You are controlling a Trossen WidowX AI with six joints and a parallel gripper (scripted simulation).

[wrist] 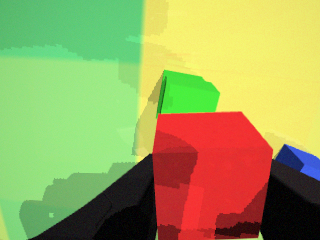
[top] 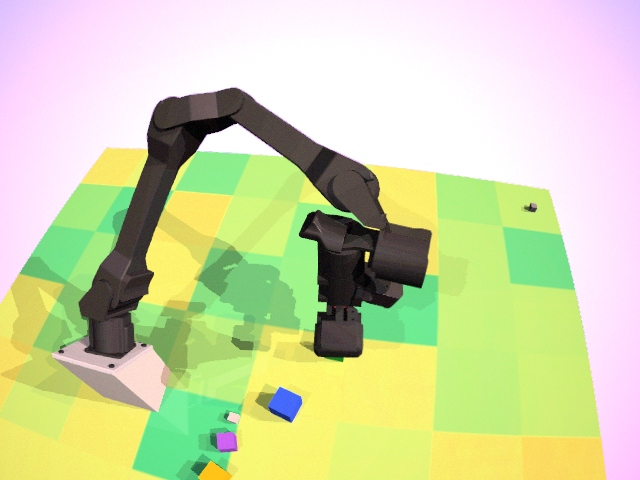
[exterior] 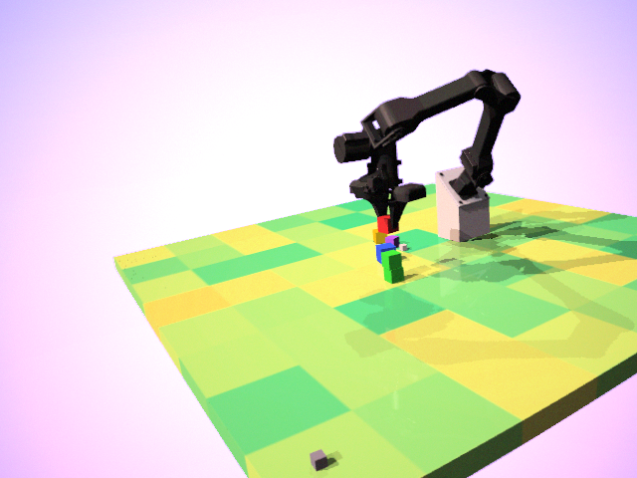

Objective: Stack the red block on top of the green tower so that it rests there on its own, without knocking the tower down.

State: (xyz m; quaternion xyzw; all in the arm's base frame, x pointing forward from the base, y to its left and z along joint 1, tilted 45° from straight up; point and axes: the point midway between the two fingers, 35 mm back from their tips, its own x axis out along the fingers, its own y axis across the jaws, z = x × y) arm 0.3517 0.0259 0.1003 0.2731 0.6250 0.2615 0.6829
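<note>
Now: gripper tip 11 cm to the left of the blue block, 10 cm above it and 8 cm past it. Round my gripper tip: purple block: 18 cm to the right, 17 cm behind, 11 cm below; then red block: 1 cm above; then tiny pale block: 17 cm behind, 14 cm to the right, 12 cm below.
</note>
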